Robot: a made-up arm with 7 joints. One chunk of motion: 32 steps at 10 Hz.
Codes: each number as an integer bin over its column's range. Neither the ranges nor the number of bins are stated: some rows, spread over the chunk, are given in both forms.
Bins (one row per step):
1: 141 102 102 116 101 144 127
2: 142 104 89 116 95 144 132
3: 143 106 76 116 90 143 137
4: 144 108 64 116 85 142 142
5: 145 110 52 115 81 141 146
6: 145 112 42 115 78 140 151
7: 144 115 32 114 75 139 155
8: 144 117 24 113 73 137 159
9: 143 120 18 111 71 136 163
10: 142 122 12 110 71 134 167
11: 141 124 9 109 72 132 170
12: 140 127 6 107 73 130 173
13: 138 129 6 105 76 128 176
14: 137 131 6 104 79 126 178
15: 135 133 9 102 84 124 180
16: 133 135 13 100 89 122 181
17: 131 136 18 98 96 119 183
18: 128 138 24 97 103 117 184
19: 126 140 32 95 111 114 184
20: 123 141 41 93 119 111 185
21: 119 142 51 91 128 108 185
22: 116 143 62 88 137 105 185
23: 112 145 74 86 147 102 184
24: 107 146 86 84 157 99 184
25: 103 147 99 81 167 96 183
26: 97 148 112 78 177 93 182
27: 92 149 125 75 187 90 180
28: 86 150 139 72 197 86 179
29: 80 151 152 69 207 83 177
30: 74 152 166 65 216 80 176
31: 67 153 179 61 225 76 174
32: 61 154 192 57 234 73 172
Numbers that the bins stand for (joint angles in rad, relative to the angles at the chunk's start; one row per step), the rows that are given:
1: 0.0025 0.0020 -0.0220 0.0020 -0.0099 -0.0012 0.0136
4: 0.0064 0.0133 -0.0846 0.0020 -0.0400 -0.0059 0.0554
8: 0.0064 0.0302 -0.1505 -0.0027 -0.0626 -0.0176 0.1027
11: 0.0025 0.0434 -0.1752 -0.0090 -0.0645 -0.0294 0.1333
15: -0.0053 0.0604 -0.1752 -0.0200 -0.0419 -0.0482 0.1612
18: -0.0144 0.0698 -0.1505 -0.0278 -0.0061 -0.0647 0.1723
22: -0.0299 0.0792 -0.0879 -0.0420 0.0579 -0.0929 0.1751
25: -0.0467 0.0867 -0.0269 -0.0529 0.1144 -0.1141 0.1695
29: -0.0765 0.0942 0.0604 -0.0718 0.1896 -0.1447 0.1528
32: -0.1011 0.0999 0.1262 -0.0906 0.2405 -0.1682 0.1389
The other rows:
2: 0.0038 0.0058 -0.0434 0.0020 -0.0212 -0.0012 0.0275
3: 0.0051 0.0095 -0.0648 0.0020 -0.0306 -0.0035 0.0415
5: 0.0076 0.0171 -0.1044 0.0004 -0.0475 -0.0082 0.0665
6: 0.0076 0.0208 -0.1208 0.0004 -0.0532 -0.0106 0.0804
7: 0.0064 0.0265 -0.1373 -0.0012 -0.0588 -0.0129 0.0916
9: 0.0051 0.0359 -0.1604 -0.0059 -0.0664 -0.0200 0.1138
10: 0.0038 0.0396 -0.1702 -0.0075 -0.0664 -0.0247 0.1250
12: 0.0012 0.0491 -0.1801 -0.0122 -0.0626 -0.0341 0.1417
13: -0.0014 0.0528 -0.1801 -0.0153 -0.0569 -0.0388 0.1500
14: -0.0027 0.0566 -0.1801 -0.0169 -0.0513 -0.0435 0.1556
16: -0.0079 0.0641 -0.1686 -0.0231 -0.0325 -0.0529 0.1640
17: -0.0105 0.0660 -0.1604 -0.0263 -0.0193 -0.0600 0.1695
19: -0.0169 0.0735 -0.1373 -0.0310 0.0089 -0.0718 0.1723
20: -0.0208 0.0754 -0.1225 -0.0341 0.0240 -0.0788 0.1751
21: -0.0260 0.0773 -0.1060 -0.0373 0.0409 -0.0859 0.1751
23: -0.0351 0.0829 -0.0681 -0.0451 0.0767 -0.1000 0.1723
24: -0.0415 0.0848 -0.0484 -0.0482 0.0955 -0.1071 0.1723
26: -0.0545 0.0886 -0.0055 -0.0576 0.1332 -0.1212 0.1667
27: -0.0609 0.0905 0.0159 -0.0624 0.1520 -0.1282 0.1612
28: -0.0687 0.0924 0.0389 -0.0671 0.1708 -0.1376 0.1584
30: -0.0842 0.0961 0.0834 -0.0780 0.2066 -0.1518 0.1500
31: -0.0933 0.0980 0.1048 -0.0843 0.2235 -0.1612 0.1445

